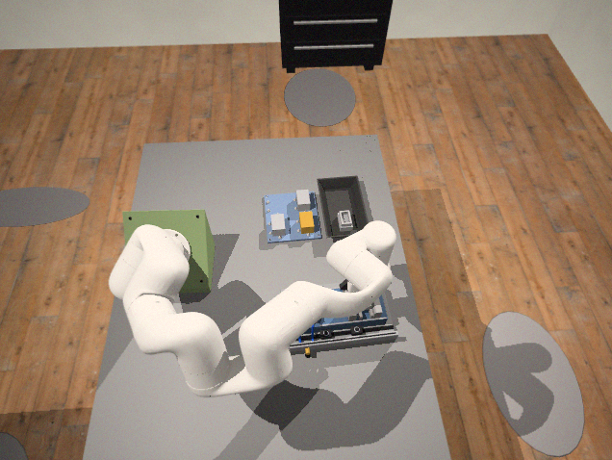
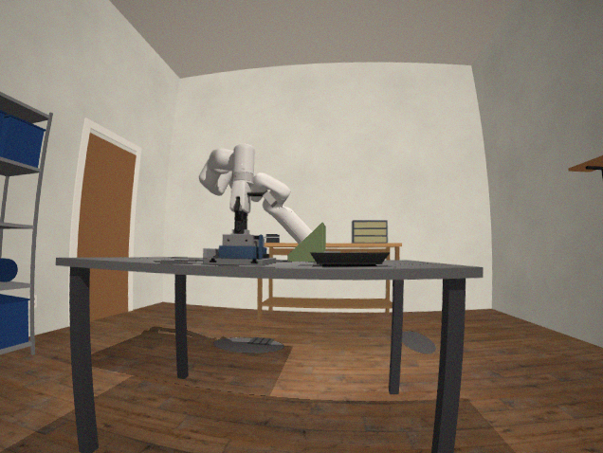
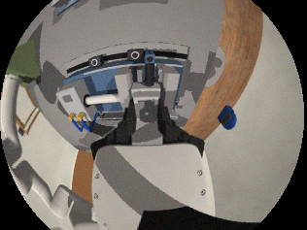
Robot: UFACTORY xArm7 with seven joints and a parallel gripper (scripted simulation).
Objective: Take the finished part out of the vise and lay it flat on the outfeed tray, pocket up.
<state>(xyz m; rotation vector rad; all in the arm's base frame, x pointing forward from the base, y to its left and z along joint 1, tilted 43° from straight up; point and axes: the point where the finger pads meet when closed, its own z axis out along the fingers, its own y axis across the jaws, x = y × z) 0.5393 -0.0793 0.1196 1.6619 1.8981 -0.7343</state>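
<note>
My gripper is now 8 cm above the vise, 6 cm past it and 1 cm to the left of it. From my hand the other things lie so: yellow block: 30 cm to the left, 15 cm behind, 10 cm below; fixture plate: 34 cm to the left, 19 cm behind, 12 cm below.
</note>
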